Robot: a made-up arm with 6 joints. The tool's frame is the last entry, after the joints.
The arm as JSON. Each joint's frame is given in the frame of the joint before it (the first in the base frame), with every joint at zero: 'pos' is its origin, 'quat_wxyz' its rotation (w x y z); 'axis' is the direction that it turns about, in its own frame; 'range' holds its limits. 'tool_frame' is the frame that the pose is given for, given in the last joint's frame.
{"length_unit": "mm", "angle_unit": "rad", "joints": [
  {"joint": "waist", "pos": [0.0, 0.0, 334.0], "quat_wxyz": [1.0, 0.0, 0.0, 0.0], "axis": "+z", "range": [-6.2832, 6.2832]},
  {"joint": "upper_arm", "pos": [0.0, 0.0, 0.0], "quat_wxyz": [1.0, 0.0, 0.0, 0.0], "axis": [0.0, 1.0, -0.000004], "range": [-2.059, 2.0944]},
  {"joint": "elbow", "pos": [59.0, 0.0, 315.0], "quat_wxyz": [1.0, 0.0, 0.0, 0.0], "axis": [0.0, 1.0, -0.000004], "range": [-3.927, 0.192]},
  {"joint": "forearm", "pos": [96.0, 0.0, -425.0], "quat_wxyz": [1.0, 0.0, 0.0, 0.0], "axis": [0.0, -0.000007, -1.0], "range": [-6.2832, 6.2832]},
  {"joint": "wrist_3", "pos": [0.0, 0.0, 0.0], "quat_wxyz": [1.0, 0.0, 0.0, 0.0], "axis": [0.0, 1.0, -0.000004], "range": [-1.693, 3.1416]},
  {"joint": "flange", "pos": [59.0, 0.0, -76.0], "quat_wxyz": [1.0, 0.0, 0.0, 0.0], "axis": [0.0, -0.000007, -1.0], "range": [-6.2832, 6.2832]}
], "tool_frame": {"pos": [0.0, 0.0, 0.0], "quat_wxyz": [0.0, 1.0, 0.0, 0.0]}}
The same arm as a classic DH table. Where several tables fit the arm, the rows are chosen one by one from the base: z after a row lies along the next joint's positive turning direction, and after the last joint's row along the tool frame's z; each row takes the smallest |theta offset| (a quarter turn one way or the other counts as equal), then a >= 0, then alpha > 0; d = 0 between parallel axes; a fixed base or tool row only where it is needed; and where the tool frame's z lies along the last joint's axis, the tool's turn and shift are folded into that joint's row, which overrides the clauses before.
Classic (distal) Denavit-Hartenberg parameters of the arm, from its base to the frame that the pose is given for. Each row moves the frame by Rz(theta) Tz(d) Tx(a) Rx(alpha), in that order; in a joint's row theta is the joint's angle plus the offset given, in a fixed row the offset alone. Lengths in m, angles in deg.
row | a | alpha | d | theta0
waist | 0 | -90 | 0.334 | 0
upper_arm | 0.3205 | 0 | 0 | -79.39
elbow | 0.096 | -90 | 0 | 79.39
forearm | 0 | 90 | 0.425 | 0
wrist_3 | 0.059 | -90 | 0 | 0
flange | 0 | 0 | 0.076 | 0
Joint limits (deg, base to tool): -360..360 -117.97..120 -225..11 -360..360 -97..180 -360..360

